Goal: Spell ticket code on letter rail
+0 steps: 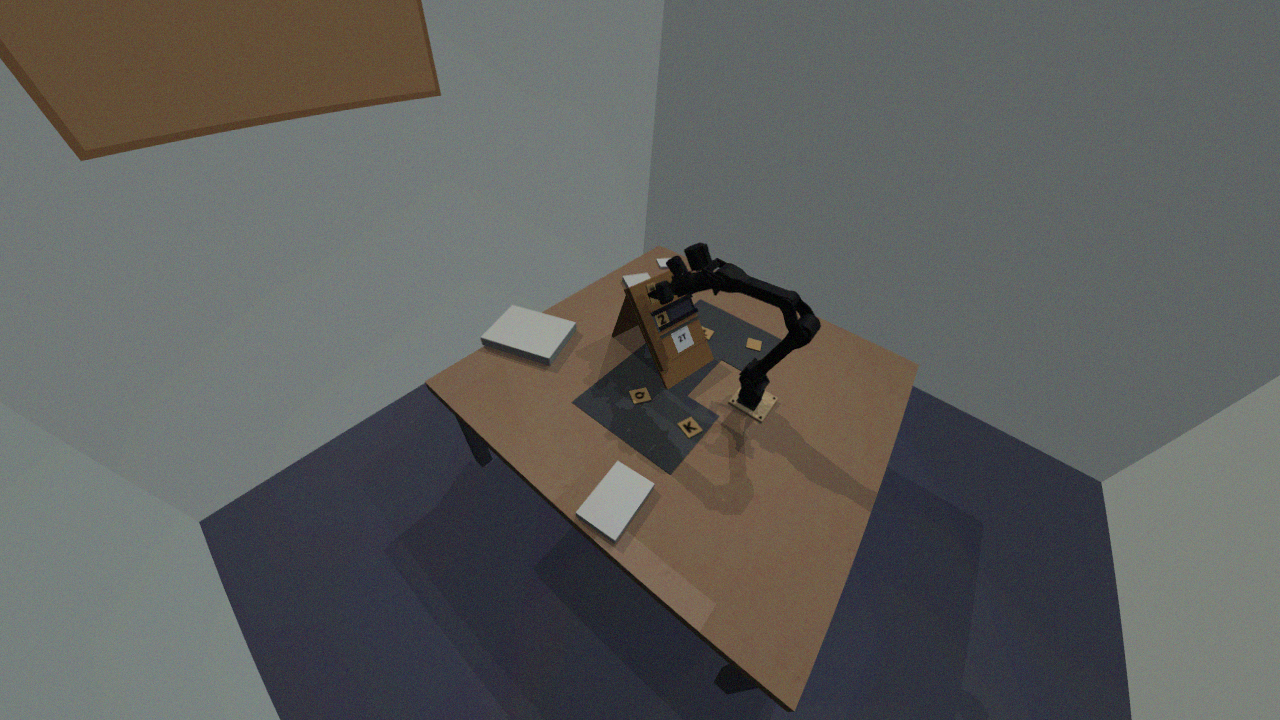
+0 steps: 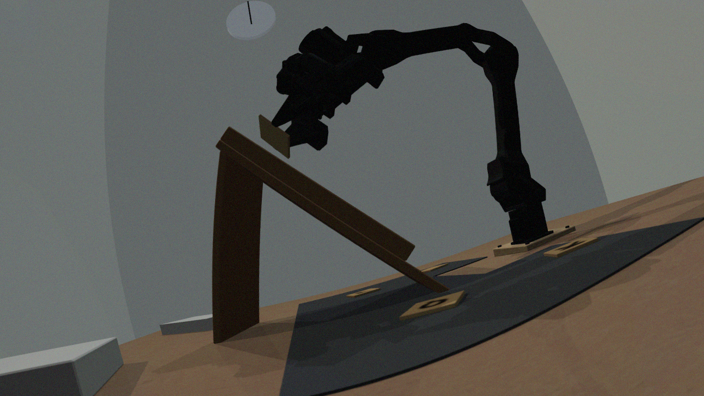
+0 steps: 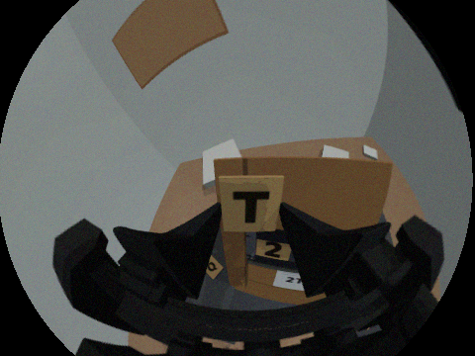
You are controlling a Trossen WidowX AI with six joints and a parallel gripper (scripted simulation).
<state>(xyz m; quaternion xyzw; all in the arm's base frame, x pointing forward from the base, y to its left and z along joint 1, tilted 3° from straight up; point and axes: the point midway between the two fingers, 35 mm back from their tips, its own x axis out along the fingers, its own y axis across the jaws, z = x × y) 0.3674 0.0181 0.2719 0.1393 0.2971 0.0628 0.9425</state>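
Now: gripper tip 10 cm above the tile marked 2, 3 cm past it and 2 cm to the left of it. From my gripper tip the other things lie so: tile marked T (right at my gripper tip); white ticket (17 cm below, 10 cm behind, 6 cm to the right); dark mat (27 cm below, 19 cm behind, 4 cm to the right).
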